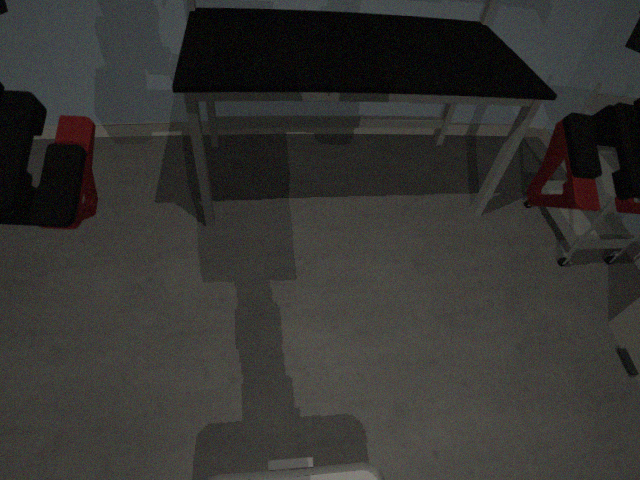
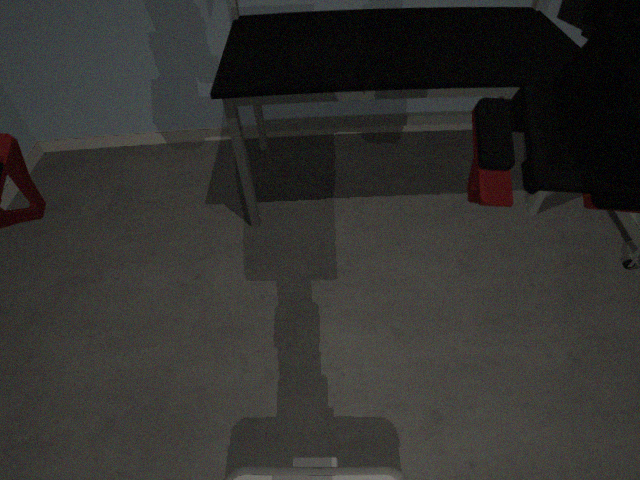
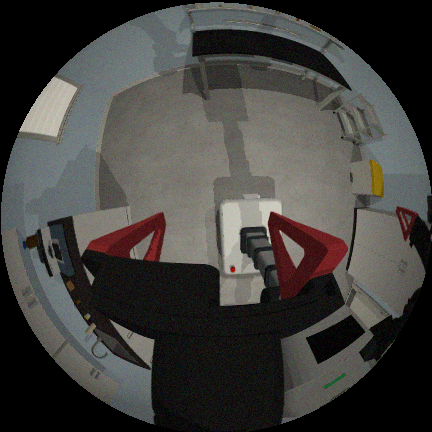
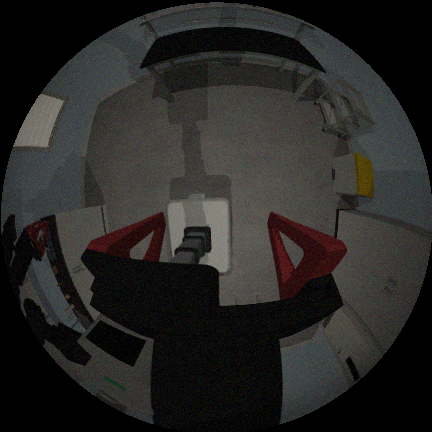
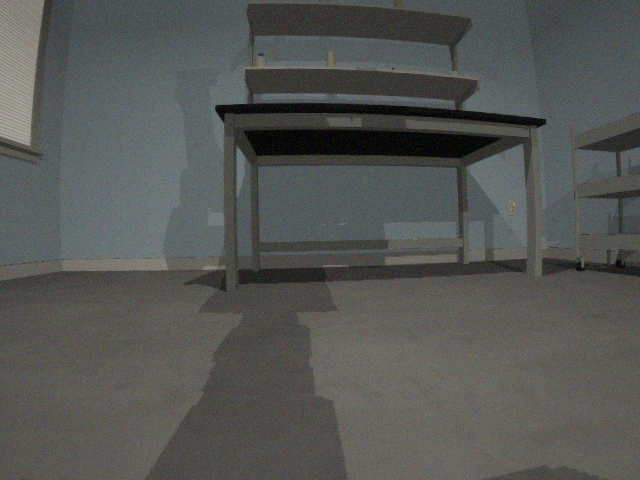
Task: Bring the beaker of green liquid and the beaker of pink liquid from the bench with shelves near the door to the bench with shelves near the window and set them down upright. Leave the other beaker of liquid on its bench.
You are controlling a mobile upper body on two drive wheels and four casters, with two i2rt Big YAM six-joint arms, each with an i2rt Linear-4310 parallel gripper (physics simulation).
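The bench with shelves near the window stands ahead, across a stretch of floor, with a black top and grey legs. The window is on the wall to its left. None of the three beakers, nor the bench near the door, can be made out. My left gripper is open and empty, held over the base. My right gripper is open and empty too. Both are well short of the bench.
A wheeled cart stands right of the bench. A bin with a yellow lid and a tall white cabinet are at the right. A dark-topped counter with a sink runs along the left. Small items stand on the bench's lower shelf.
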